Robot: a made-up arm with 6 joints.
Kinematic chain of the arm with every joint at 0, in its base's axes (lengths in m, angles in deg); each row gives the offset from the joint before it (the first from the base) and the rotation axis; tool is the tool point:
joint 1: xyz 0 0 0.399 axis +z
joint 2: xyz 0 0 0 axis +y
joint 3: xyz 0 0 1.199 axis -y
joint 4: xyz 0 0 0 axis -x
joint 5: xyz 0.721 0 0 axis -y
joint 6: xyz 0 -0.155 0 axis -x
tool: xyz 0 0 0
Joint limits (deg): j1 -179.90..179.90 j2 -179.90..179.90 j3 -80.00..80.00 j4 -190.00..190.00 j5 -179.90..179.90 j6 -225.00..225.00
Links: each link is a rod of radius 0.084 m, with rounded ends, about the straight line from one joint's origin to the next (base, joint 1, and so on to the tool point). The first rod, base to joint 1, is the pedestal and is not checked.
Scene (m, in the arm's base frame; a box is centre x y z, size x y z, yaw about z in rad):
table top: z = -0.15
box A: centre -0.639 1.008 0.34 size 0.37 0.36 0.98 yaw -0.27
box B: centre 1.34 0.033 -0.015 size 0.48 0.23 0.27 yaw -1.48
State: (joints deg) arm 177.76 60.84 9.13 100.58 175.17 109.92
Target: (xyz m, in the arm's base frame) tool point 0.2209 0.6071 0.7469
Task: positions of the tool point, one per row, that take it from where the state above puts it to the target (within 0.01 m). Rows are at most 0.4 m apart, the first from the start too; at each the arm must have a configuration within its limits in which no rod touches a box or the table.
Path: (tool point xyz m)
1: -1.5298 0.1989 0.8535
2: -1.3587 0.3319 1.1658
3: -1.1171 0.4155 1.4332
4: -0.8281 0.4370 1.6432
5: -0.5174 0.3920 1.7875
6: -0.5186 0.5765 1.5878
7: -0.4253 0.7315 1.3789
8: -0.2653 0.8197 1.1765
9: -0.0781 0.8231 0.9957
10: 0.0946 0.7447 0.8493
11: 0.2209 0.6071 0.7469

